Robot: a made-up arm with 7 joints.
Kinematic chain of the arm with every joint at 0, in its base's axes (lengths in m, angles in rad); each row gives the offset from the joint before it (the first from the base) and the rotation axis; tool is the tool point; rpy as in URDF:
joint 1: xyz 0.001 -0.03 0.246 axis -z
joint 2: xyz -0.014 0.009 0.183 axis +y
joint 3: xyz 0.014 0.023 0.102 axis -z
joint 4: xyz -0.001 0 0.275 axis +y
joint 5: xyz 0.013 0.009 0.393 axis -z
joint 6: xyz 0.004 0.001 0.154 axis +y
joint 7: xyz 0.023 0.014 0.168 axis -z
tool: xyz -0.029 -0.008 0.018 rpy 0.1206 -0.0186 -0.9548
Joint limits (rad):
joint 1: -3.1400..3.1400
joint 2: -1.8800..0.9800
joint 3: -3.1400..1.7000
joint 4: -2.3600..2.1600
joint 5: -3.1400..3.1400
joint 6: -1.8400..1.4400
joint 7: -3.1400..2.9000
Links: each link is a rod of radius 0.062 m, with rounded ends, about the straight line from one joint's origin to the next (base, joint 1, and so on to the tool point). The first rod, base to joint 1, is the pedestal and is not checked.
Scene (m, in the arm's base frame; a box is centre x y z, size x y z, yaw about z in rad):
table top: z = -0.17
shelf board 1: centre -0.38 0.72 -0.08 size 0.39 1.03 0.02 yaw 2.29
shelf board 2: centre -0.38 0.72 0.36 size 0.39 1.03 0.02 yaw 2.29
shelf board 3: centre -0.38 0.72 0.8 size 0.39 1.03 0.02 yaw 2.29
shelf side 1: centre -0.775 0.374 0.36 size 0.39 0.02 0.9 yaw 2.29
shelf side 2: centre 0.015 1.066 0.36 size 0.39 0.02 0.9 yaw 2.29
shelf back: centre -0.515 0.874 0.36 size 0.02 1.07 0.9 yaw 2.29
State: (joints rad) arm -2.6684 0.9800 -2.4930 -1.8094 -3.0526 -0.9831 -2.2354
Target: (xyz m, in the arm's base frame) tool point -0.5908 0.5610 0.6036
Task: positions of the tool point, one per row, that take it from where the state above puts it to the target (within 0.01 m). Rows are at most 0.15 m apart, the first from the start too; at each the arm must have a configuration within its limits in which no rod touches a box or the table.
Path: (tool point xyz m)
1: -0.2744 0.5359 0.1361
2: -0.2073 0.4581 0.1343
3: -0.1491 0.3631 0.1459
4: -0.2293 0.3614 0.2265
5: -0.2878 0.3454 0.3198
6: -0.3210 0.3174 0.4187
7: -0.3277 0.2808 0.5155
8: -0.3093 0.2396 0.6036
9: -0.3575 0.3288 0.6325
10: -0.4092 0.4067 0.6531
11: -0.4659 0.4715 0.6588
12: -0.5270 0.5230 0.6438
13: -0.5908 0.5610 0.6036

